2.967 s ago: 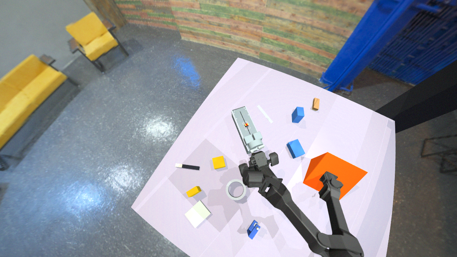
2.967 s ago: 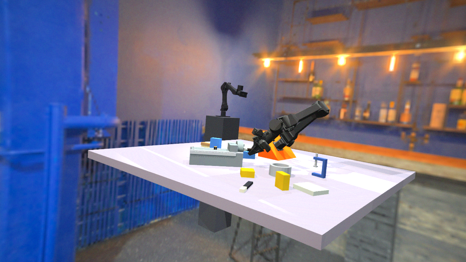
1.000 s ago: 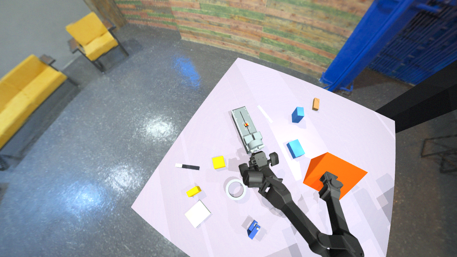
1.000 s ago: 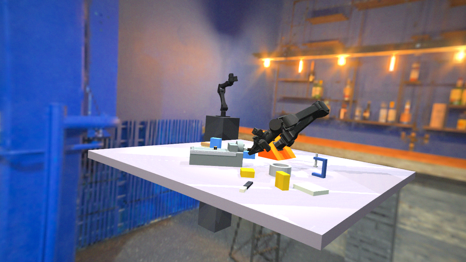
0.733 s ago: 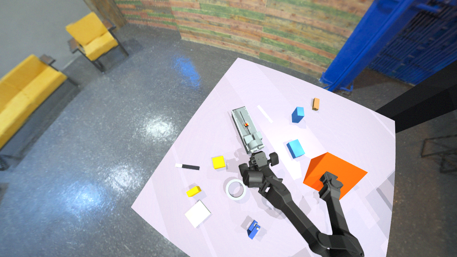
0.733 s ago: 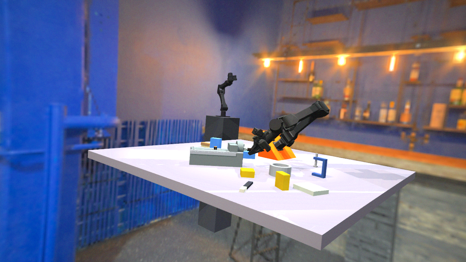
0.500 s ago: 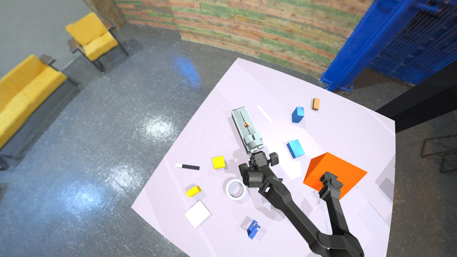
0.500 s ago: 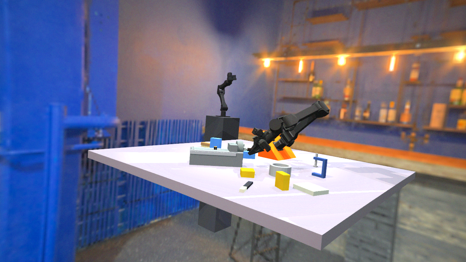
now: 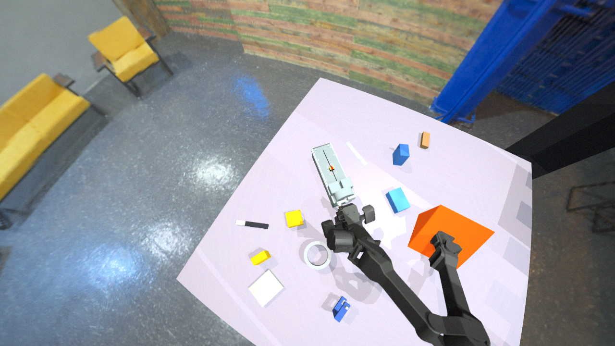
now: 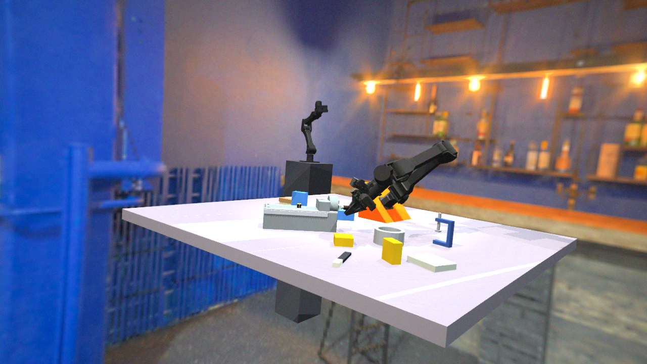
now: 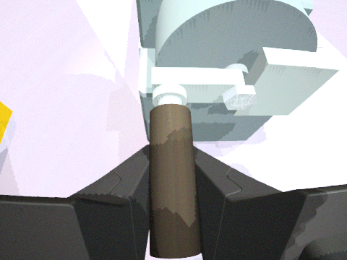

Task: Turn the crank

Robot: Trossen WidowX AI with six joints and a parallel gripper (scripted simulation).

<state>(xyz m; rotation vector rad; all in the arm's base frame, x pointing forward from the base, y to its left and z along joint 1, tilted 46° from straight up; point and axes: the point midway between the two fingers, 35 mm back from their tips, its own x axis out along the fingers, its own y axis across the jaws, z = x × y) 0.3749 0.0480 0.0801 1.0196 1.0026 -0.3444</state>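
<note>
Now: gripper tip 20 mm below the brown crank handle, 10 mm to the right of it and 10 mm past it. The rest, counted from my gripper tip: metal strip 300 mm to the right, 60 mm below, 50 mm ahead; then blue clamp 310 mm to the left, 160 mm behind, 10 mm below; then red pointer 130 mm to the right, 110 mm ahead, 20 mm above.
</note>
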